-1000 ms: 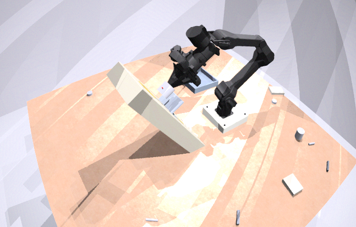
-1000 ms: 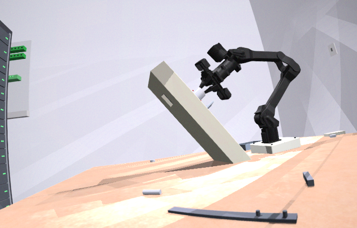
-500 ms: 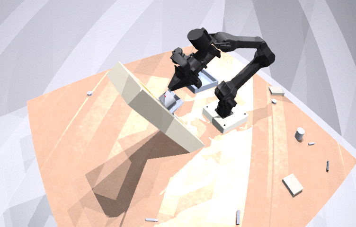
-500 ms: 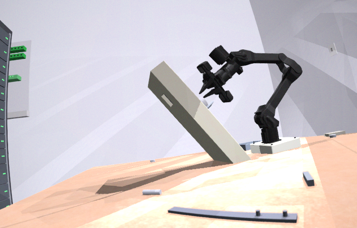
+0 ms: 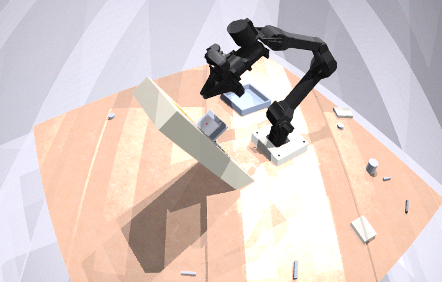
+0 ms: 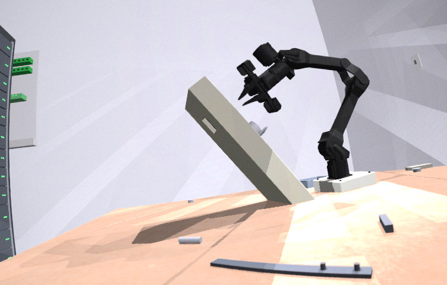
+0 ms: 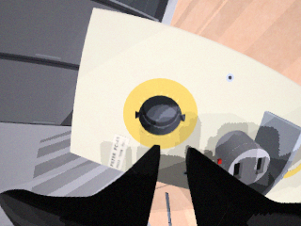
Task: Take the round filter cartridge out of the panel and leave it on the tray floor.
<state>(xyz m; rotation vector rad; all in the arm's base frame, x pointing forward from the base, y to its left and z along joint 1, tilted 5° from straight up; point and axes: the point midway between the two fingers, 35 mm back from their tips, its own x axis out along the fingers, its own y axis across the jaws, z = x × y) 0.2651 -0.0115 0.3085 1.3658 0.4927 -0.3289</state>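
Now: the round filter cartridge 9 cm below my gripper tip, 2 cm behind it and 1 cm to the left of it. From my gripper tip the other things lie so: blue tray 37 cm behind, 30 cm below, 29 cm to the right.
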